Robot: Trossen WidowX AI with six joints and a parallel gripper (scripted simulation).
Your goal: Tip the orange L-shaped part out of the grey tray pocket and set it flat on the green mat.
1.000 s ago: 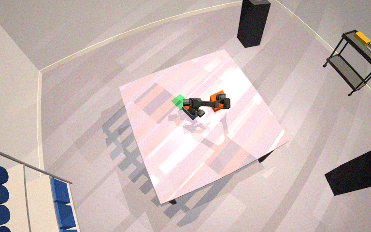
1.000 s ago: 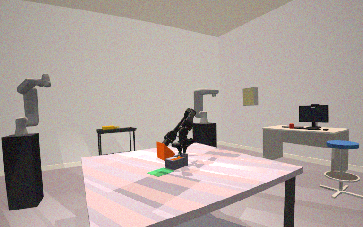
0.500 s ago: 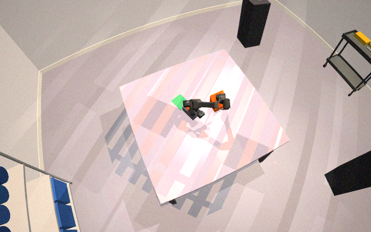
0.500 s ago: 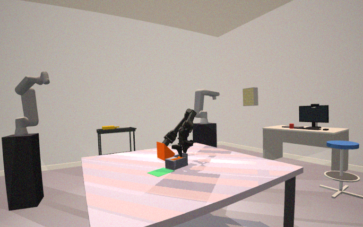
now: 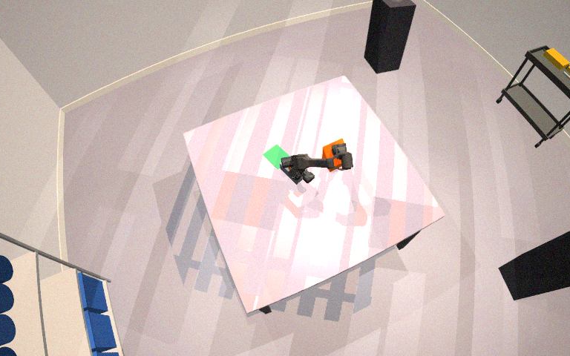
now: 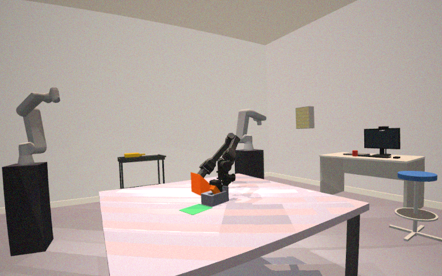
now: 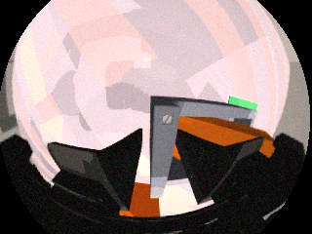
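The orange L-shaped part lies 50 mm to the right of my gripper tip, 10 mm ahead of it and 10 mm above it. Also, from my gripper tip: green mat: 210 mm to the right, 80 mm ahead, 50 mm below.
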